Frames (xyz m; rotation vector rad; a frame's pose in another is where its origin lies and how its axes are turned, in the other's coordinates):
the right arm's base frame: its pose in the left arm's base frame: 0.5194 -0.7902 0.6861 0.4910 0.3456 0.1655
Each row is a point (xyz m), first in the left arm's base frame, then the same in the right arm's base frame.
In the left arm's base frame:
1: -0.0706 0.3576 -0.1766
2: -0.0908 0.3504 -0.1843
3: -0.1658 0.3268 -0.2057
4: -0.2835 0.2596 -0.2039
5: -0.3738 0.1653 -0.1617
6: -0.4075 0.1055 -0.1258
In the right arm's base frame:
1: -0.0306 0.6210 -1.4224
2: -0.0488 0.6125 -1.4330
3: -0.1180 0.5870 -1.4677
4: -0.2438 0.5380 -1.4799
5: -0.3621 0.4831 -1.4370
6: -0.4177 0.4510 -1.3938

